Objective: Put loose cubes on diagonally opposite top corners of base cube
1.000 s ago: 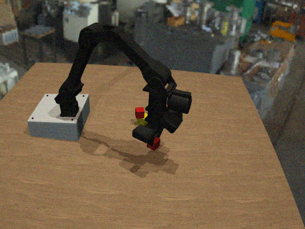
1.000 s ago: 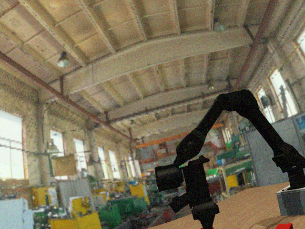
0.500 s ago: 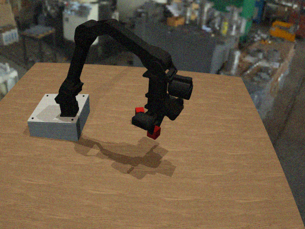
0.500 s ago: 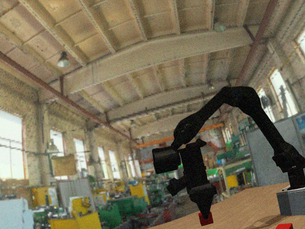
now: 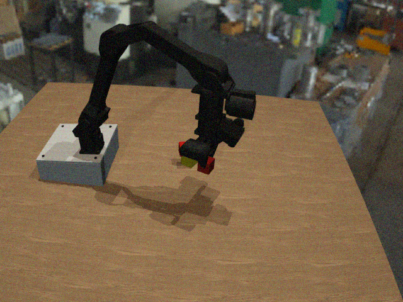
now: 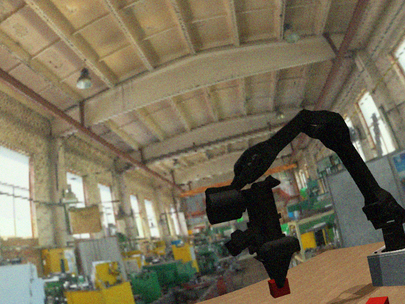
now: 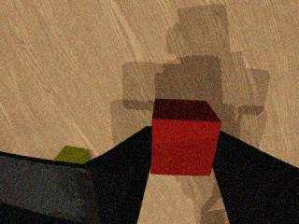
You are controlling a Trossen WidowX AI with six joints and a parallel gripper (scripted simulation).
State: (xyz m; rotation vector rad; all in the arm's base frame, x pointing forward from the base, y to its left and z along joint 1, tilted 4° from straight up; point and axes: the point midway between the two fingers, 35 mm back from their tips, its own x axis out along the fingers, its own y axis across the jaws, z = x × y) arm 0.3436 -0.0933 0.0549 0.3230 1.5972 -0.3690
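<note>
The yellow cube is 180 mm to the left of my gripper tip, 110 mm below it and 50 mm behind it.
</note>
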